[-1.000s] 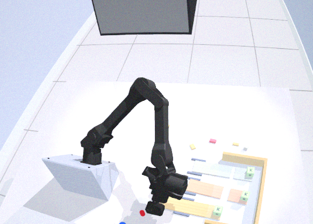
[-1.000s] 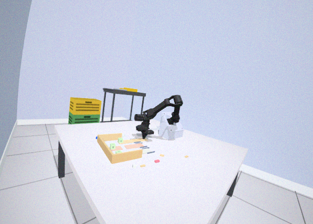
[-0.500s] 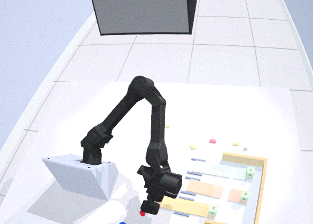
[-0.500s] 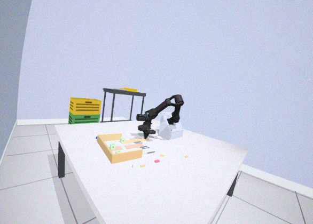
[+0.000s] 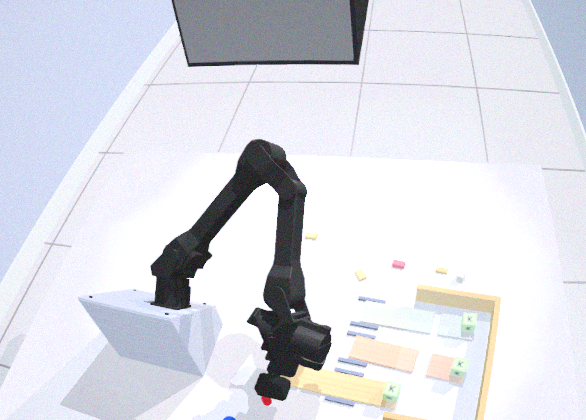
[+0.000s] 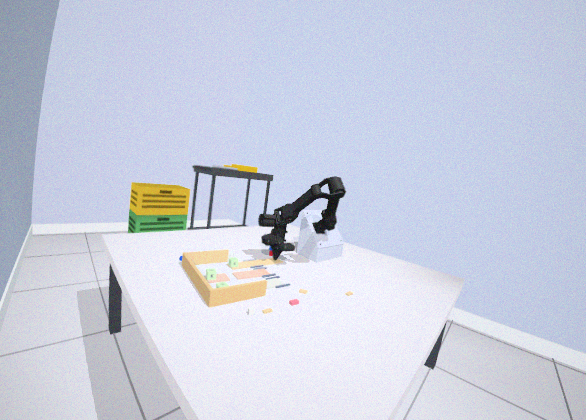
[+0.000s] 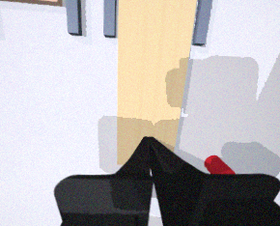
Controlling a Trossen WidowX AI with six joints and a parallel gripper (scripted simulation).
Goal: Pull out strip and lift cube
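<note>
Right now my gripper tip is 100 mm short of the pale wooden strip. From my gripper tip the other things lie so: red peg 30 mm behind, 70 mm to the right, 10 mm above.
</note>
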